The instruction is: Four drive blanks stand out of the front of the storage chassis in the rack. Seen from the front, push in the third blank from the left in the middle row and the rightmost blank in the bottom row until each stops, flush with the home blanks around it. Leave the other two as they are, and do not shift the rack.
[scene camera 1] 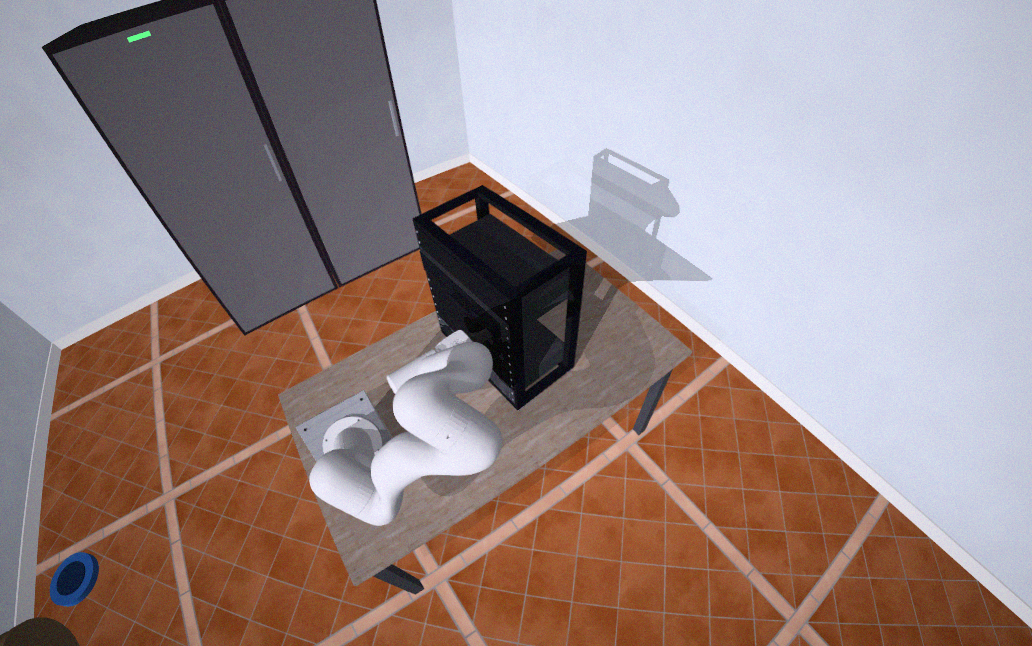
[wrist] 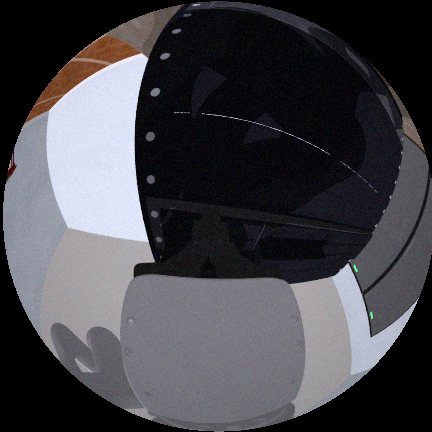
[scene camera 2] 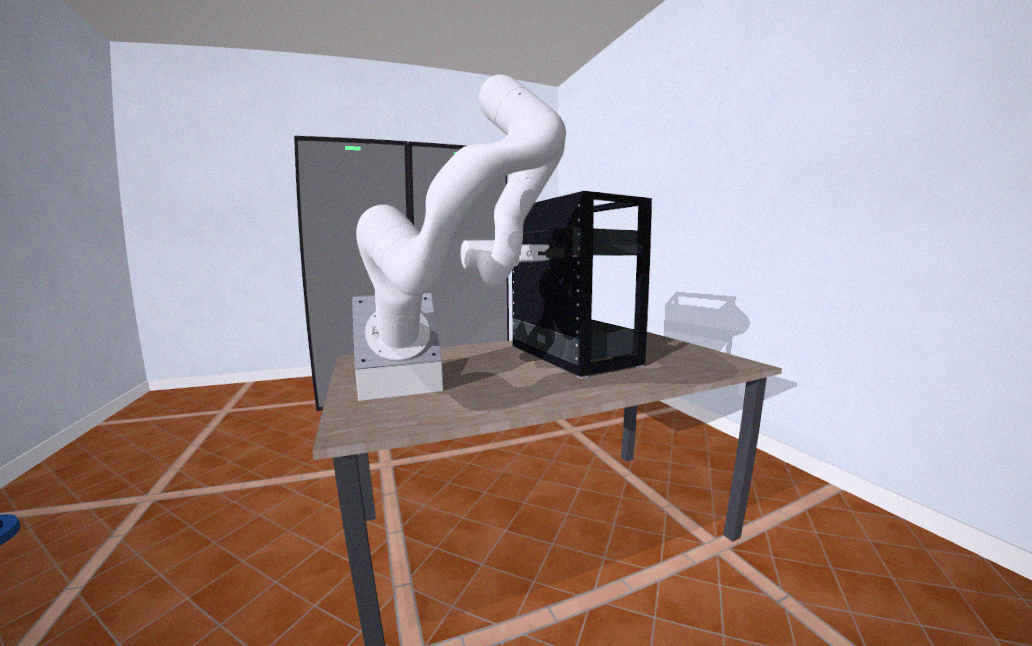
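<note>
The black rack point(scene camera 1: 517, 350) point(scene camera 2: 643, 281) point(wrist: 142, 150) stands upright on the table. The dark storage chassis point(scene camera 2: 618, 242) point(wrist: 345, 242) sits in its upper part; the wrist view shows it upside down. My gripper point(scene camera 2: 558, 252) point(wrist: 208, 218) is shut and empty, pointing at the chassis front, nearer its right side as seen from the front. In scene camera 1 the arm and shadow hide the fingertips. The chassis front is too dark to separate the rows or individual blanks, or to tell whether the fingertips touch one. A slanted edge shows beside the fingers in the wrist view.
The white arm point(scene camera 1: 449, 426) point(scene camera 2: 464, 198) rises from its base plate on the table point(scene camera 1: 609, 358) point(scene camera 2: 487, 403) and reaches across to the rack front. Rack posts flank the gripper. A tall grey cabinet point(scene camera 1: 175, 167) point(scene camera 2: 350, 228) stands behind, and a wall is beyond the rack.
</note>
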